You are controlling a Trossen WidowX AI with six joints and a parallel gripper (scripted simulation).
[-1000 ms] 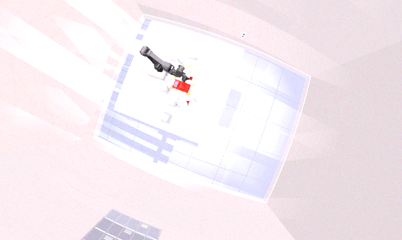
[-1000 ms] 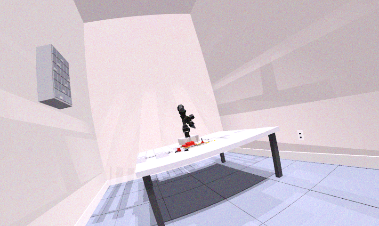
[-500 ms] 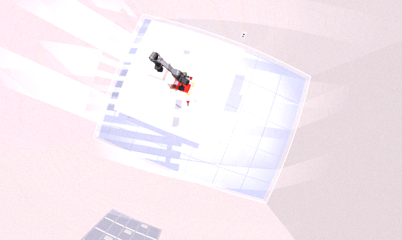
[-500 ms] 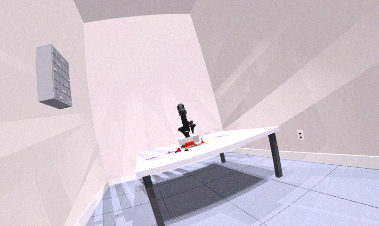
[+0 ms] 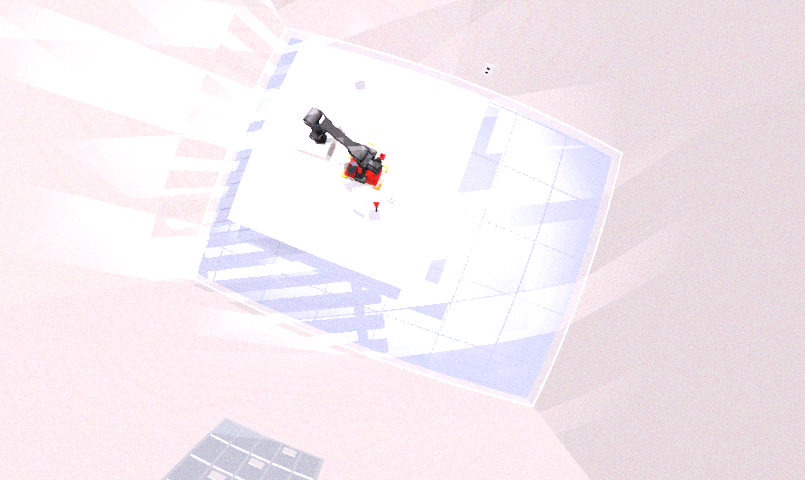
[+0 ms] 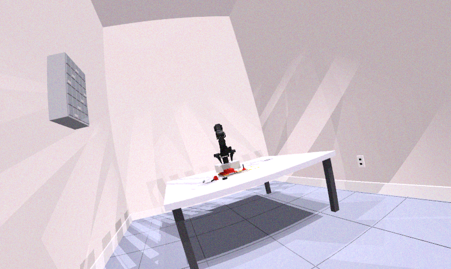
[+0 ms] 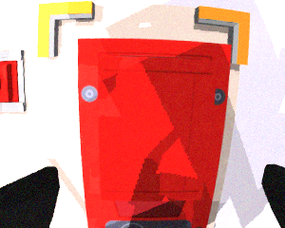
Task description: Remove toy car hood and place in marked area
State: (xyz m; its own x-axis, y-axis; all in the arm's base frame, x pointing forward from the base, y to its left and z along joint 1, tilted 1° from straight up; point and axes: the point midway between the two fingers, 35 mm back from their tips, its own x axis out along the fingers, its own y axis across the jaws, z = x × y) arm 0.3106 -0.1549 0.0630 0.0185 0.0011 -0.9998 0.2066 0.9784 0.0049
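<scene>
The red hood lies 60 mm below my gripper tip. The rest, counted from my gripper tip: tiny round piece (150 mm ahead, 130 mm to the right, 100 mm below).
</scene>
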